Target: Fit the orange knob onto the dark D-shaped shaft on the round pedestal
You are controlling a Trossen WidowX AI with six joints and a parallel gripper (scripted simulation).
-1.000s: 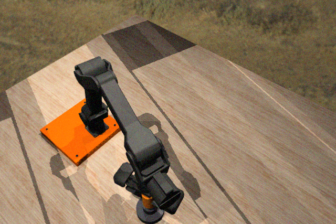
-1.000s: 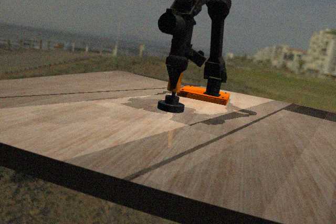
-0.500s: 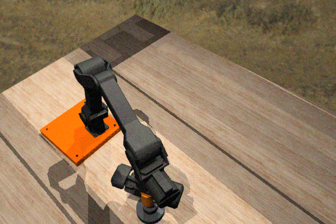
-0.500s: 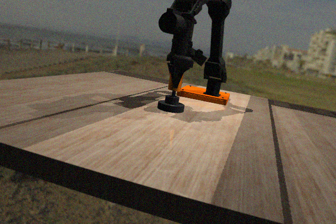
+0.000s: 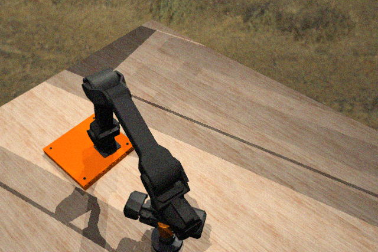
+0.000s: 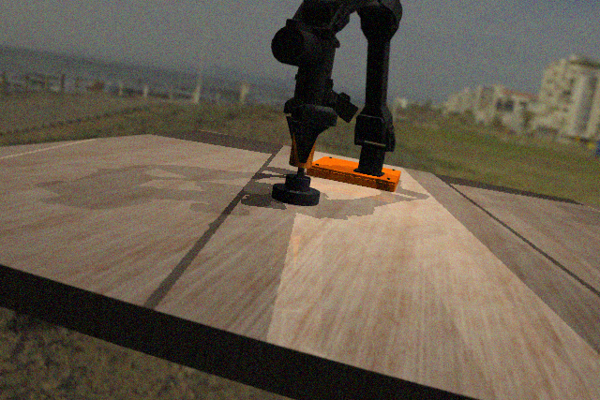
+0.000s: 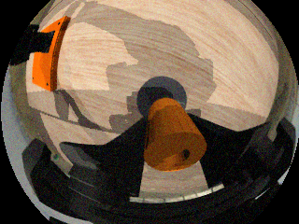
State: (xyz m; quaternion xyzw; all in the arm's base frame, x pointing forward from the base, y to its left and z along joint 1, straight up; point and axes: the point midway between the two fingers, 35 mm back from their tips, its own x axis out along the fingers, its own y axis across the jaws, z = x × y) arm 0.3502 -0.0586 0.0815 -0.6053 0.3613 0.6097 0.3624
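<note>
The dark round pedestal is 40 mm below my gripper tip. The rest, counted from my gripper tip: orange knob 20 mm above.
</note>
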